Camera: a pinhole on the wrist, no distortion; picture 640 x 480 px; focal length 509.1 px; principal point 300.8 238.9 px. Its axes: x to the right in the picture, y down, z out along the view. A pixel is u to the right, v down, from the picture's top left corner.
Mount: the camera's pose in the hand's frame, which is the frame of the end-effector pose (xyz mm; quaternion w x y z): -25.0 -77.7 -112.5 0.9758 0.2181 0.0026 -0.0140
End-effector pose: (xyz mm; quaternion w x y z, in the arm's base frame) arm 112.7 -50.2 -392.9 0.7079 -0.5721 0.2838 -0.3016
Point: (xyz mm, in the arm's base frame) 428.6 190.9 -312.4
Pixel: outside the picture
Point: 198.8 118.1 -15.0
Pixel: 225.4 139.9
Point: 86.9 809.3 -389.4
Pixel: outside the picture
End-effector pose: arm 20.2 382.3 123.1 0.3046 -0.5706 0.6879 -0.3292
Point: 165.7 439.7 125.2
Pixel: 154.0 470.2
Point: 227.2 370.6 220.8
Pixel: 299.3 202.9
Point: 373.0 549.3 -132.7
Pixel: outside the picture
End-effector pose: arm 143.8 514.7 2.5 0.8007 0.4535 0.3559 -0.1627
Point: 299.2 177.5 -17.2
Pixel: 447.2 450.4
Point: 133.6 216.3 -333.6
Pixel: outside the picture
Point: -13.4 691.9 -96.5
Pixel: behind the camera
